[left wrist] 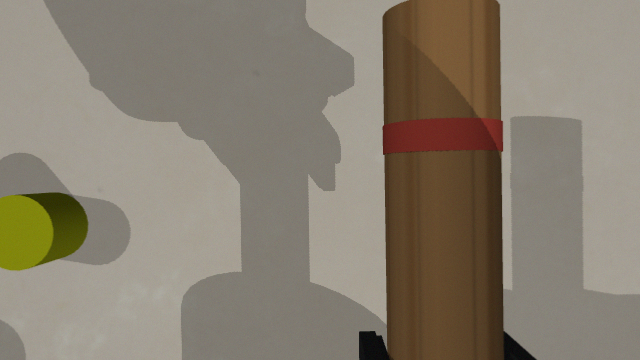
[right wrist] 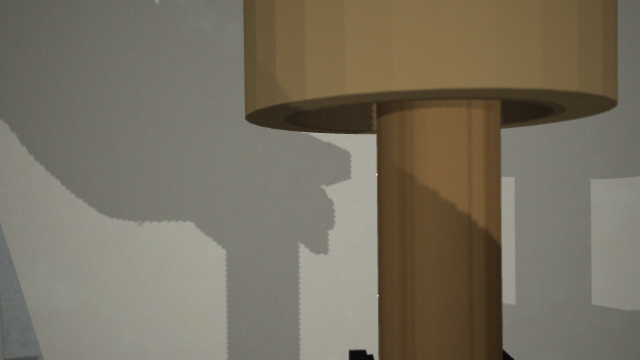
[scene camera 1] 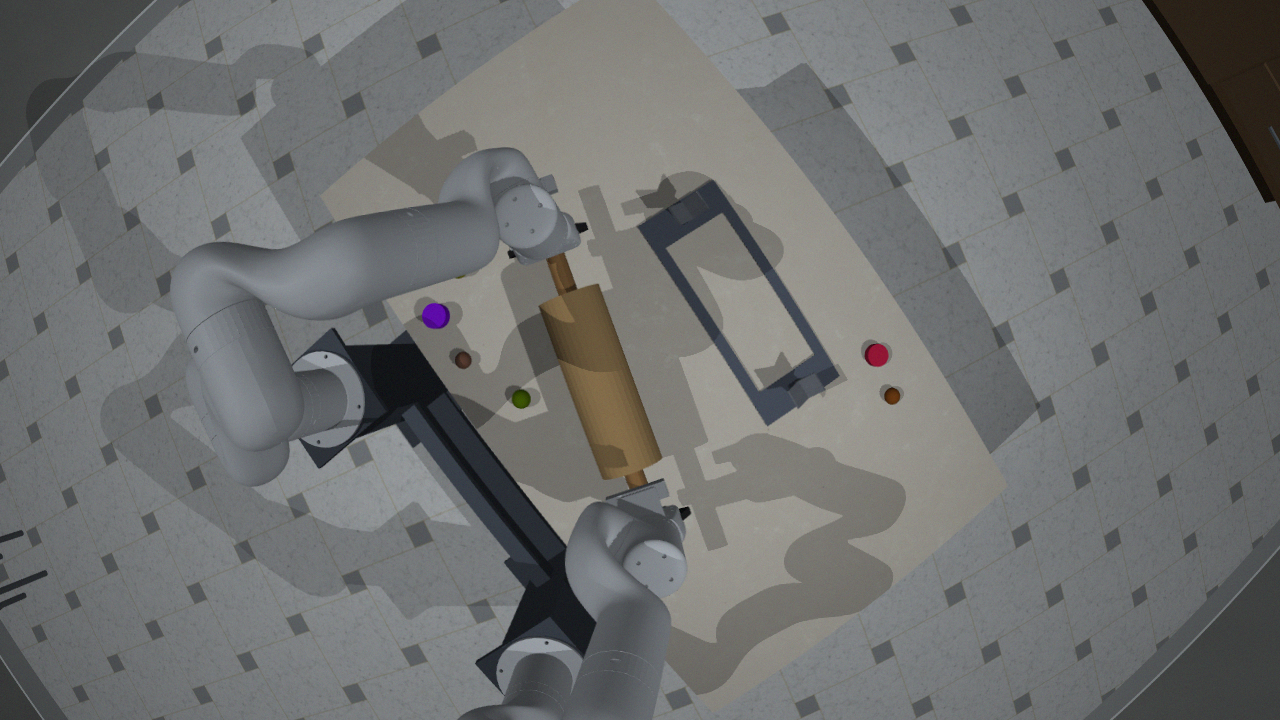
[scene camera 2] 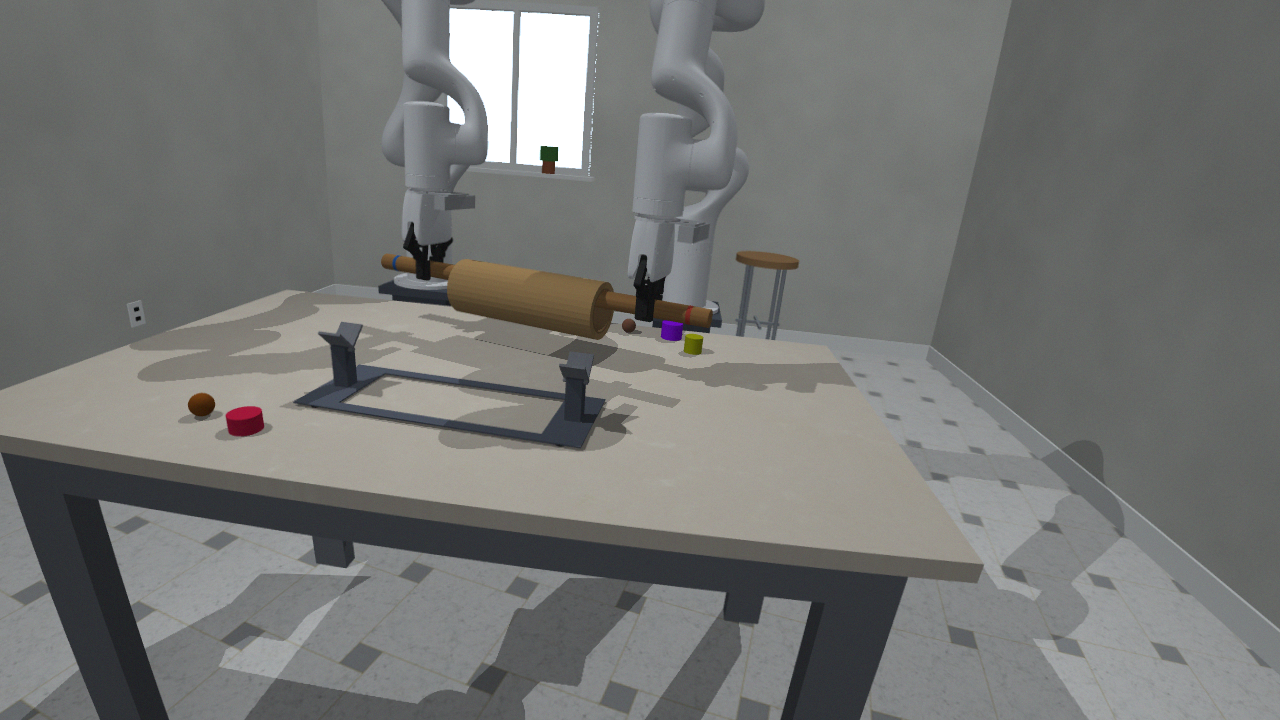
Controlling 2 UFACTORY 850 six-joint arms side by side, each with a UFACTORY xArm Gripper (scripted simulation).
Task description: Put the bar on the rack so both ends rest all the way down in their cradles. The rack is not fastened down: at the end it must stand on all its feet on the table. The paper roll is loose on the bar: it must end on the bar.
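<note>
A wooden bar and a dark rack are here in the pictures, and so are a paper roll and a red disc. The pictures show my own grippers too: my left gripper, which scene camera 1 shows as well, and my right gripper.
</note>
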